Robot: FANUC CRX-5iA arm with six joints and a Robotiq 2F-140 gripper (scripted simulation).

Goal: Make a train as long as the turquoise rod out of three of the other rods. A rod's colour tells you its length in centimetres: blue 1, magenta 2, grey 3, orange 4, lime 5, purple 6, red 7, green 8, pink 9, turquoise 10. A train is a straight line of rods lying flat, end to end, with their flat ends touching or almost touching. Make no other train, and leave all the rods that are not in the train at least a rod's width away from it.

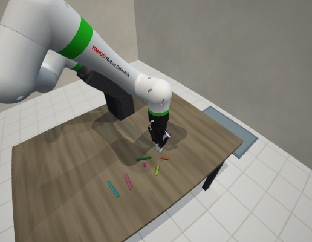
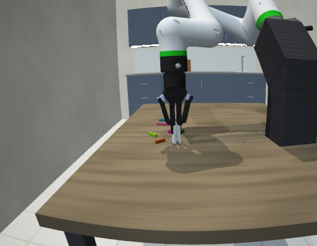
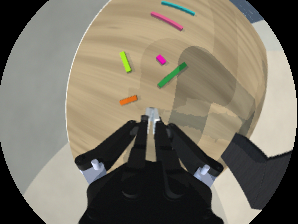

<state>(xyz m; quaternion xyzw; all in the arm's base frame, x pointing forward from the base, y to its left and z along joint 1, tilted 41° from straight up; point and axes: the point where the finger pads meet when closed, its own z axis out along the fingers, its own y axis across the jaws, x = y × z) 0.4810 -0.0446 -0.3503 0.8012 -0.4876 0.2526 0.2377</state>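
Now: the magenta rod 12 cm to the right of my hand, 4 cm ahead of it and 3 cm below it. Also, from my hand: green rod (10 cm to the right, 3 cm below); then orange rod (6 cm ahead, 3 cm below); then grey rod (3 cm below).
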